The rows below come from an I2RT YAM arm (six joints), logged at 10 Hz.
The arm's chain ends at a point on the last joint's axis. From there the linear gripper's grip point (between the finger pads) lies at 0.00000 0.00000 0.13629 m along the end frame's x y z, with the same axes.
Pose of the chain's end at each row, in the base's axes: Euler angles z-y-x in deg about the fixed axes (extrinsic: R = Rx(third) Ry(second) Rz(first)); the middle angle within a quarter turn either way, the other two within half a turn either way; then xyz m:
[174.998 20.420 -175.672 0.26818 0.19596 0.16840]
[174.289 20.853 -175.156 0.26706 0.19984 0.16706]
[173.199 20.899 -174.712 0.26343 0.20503 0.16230]
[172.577 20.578 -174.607 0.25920 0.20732 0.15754]
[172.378 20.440 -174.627 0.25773 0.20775 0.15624]
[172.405 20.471 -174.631 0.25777 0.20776 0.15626]
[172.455 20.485 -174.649 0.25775 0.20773 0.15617]
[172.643 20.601 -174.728 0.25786 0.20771 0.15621]
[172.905 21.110 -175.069 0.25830 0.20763 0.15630]
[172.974 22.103 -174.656 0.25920 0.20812 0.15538]
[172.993 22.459 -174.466 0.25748 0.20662 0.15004]
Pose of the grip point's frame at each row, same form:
[174.998 20.420 -175.672 0.31573 0.20560 0.04104]
[174.289 20.853 -175.156 0.31558 0.21059 0.04015]
[173.199 20.899 -174.712 0.31205 0.21676 0.03552]
[172.577 20.578 -174.607 0.30710 0.21931 0.03051]
[172.378 20.440 -174.627 0.30533 0.21971 0.02909]
[172.405 20.471 -174.631 0.30544 0.21971 0.02914]
[172.455 20.485 -174.649 0.30545 0.21964 0.02905]
[172.643 20.601 -174.728 0.30581 0.21943 0.02917]
[172.905 21.110 -175.069 0.30739 0.21856 0.02963]
[172.974 22.103 -174.656 0.31048 0.21988 0.02965]
[172.993 22.459 -174.466 0.30955 0.21877 0.02467]

